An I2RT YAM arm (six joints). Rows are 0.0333 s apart.
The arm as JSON. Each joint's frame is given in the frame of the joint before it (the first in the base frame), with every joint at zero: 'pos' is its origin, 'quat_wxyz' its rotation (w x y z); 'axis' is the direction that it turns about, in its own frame. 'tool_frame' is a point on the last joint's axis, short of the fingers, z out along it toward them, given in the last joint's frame.
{
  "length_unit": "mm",
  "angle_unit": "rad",
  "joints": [
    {
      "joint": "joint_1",
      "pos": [
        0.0,
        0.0,
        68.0
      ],
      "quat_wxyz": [
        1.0,
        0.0,
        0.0,
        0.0
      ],
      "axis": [
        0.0,
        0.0,
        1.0
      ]
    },
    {
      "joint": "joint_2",
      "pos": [
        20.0,
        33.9,
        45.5
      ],
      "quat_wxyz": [
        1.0,
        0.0,
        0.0,
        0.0
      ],
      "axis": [
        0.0,
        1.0,
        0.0
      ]
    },
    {
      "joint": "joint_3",
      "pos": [
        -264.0,
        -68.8,
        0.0
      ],
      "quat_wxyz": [
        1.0,
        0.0,
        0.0,
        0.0
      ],
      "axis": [
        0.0,
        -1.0,
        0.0
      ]
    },
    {
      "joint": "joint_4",
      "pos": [
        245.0,
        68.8,
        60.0
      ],
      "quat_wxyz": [
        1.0,
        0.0,
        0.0,
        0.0
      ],
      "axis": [
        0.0,
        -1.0,
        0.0
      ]
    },
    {
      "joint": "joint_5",
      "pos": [
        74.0,
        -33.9,
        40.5
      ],
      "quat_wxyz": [
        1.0,
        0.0,
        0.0,
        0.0
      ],
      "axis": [
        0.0,
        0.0,
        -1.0
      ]
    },
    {
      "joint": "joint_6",
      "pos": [
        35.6,
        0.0,
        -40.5
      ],
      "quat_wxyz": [
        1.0,
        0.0,
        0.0,
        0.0
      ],
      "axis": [
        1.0,
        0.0,
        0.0
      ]
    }
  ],
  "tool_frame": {
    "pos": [
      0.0,
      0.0,
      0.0
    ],
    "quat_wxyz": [
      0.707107,
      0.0,
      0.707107,
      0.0
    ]
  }
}
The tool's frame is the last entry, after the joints.
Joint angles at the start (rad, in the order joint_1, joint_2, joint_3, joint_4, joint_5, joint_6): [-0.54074 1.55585 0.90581 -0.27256 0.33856 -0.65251]
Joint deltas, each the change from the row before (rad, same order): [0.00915 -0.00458 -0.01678 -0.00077 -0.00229 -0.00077]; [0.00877 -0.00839 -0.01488 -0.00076 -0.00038 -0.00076]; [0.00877 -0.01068 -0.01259 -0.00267 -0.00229 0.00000]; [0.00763 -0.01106 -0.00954 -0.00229 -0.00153 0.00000]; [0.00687 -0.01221 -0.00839 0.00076 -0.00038 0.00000]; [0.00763 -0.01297 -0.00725 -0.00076 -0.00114 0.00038]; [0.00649 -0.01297 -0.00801 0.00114 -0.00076 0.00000]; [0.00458 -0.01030 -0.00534 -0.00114 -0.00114 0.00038]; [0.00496 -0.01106 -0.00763 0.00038 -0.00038 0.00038]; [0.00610 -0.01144 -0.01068 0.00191 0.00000 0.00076]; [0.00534 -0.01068 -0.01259 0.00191 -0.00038 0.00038]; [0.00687 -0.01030 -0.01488 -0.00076 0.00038 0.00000]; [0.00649 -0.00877 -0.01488 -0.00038 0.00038 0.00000]
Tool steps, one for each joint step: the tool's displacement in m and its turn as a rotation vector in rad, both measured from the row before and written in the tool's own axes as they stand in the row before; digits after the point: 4 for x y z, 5 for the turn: [0.0021 0.0054 -0.0002 -0.01213 0.00308 -0.01198]; [0.0017 0.0043 -0.0013 -0.00715 0.00020 -0.00983]; [0.0012 0.0036 -0.0021 -0.00710 -0.00294 -0.00822]; [0.0007 0.0026 -0.0024 -0.00396 -0.00467 -0.00611]; [0.0003 0.0018 -0.0027 0.00025 -0.00755 -0.00378]; [0.0000 0.0017 -0.0031 -0.00040 -0.00874 -0.00384]; [0.0003 0.0015 -0.0029 0.00088 -0.00873 -0.00296]; [0.0002 0.0010 -0.0023 -0.00016 -0.00617 -0.00186]; [0.0006 0.0014 -0.0023 0.00030 -0.00592 -0.00215]; [0.0010 0.0022 -0.0021 -0.00044 -0.00549 -0.00299]; [0.0016 0.0026 -0.0016 -0.00203 -0.00328 -0.00365]; [0.0021 0.0036 -0.0013 -0.00498 0.00034 -0.00691]; [0.0022 0.0037 -0.0009 -0.00549 0.00143 -0.00702]
